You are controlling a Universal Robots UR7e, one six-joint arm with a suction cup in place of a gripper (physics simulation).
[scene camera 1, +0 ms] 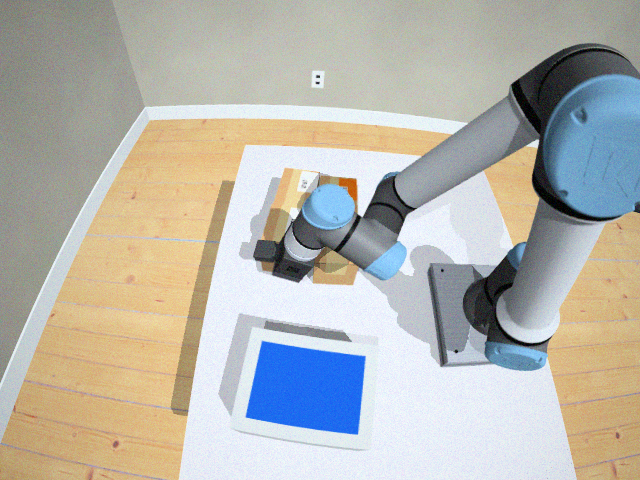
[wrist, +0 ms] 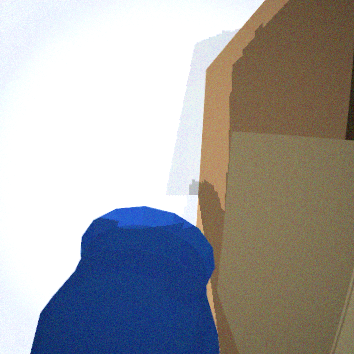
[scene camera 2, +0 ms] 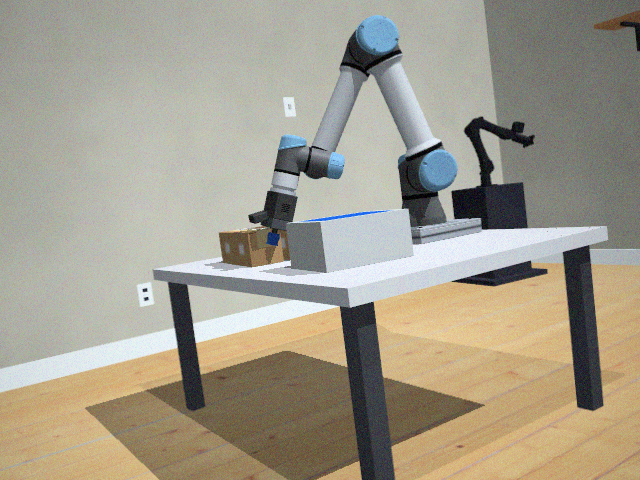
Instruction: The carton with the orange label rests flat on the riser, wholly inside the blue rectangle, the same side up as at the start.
riser: scene camera 1; scene camera 2; not seen in the wrist view (out of frame)
same spot on riser: (scene camera 2: 335, 243) = (scene camera 1: 249, 433)
